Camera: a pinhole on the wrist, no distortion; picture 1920 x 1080 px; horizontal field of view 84.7 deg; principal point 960.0 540.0 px. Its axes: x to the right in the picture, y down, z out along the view. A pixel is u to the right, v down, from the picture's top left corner.
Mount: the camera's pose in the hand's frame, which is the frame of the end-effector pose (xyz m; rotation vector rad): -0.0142 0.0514 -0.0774 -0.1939 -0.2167 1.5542
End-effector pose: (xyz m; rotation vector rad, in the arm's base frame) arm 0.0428 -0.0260 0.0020 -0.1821 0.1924 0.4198
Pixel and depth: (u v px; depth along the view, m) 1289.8 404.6 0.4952
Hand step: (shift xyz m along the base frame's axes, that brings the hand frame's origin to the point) -0.0937 0.2378 0.3962
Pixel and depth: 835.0 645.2 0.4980
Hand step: -0.1082 -0.0028 0.4208
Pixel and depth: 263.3 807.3 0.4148
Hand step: -0.0626 -0.2284 0.3624
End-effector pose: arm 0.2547 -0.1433 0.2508 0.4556 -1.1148 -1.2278
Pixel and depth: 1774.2 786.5 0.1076
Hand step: 0.0541 0.1099 0.0871
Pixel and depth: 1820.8 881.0 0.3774
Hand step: -0.0268 0.3953 0.2991
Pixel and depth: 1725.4 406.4 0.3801
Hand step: -0.0947 0.2486 0.3620
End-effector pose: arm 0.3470 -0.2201 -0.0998 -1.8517 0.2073 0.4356
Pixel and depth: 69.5 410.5 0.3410
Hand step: -0.0219 0.3168 0.1686
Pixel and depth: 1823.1 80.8 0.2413
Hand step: -0.0989 0.0990 -0.2751
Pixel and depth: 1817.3 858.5 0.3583
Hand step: -0.3597 0.1072 -0.2800
